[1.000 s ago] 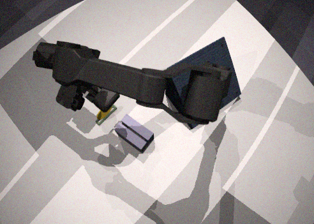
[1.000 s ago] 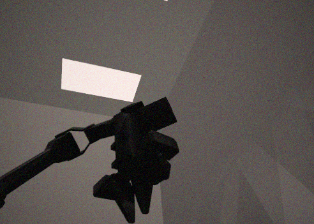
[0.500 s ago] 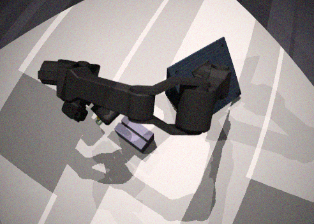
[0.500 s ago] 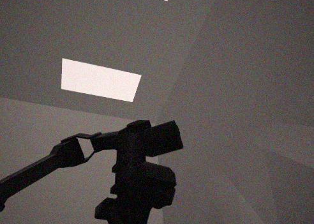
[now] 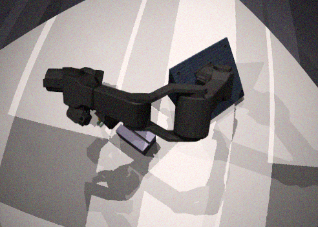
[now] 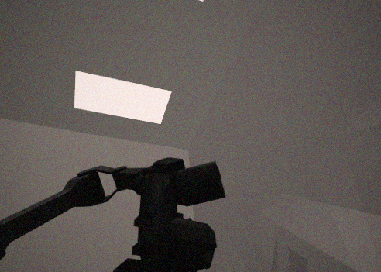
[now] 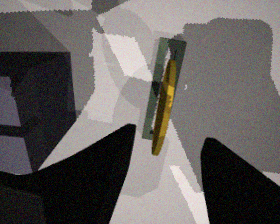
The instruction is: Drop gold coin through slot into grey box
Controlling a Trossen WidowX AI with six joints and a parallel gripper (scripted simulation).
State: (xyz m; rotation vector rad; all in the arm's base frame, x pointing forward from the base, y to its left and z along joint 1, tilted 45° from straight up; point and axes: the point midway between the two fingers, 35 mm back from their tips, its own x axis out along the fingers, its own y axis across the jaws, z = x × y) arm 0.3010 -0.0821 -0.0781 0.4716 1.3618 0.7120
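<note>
Right now the gold coin is 5 cm below my gripper tip.
</note>
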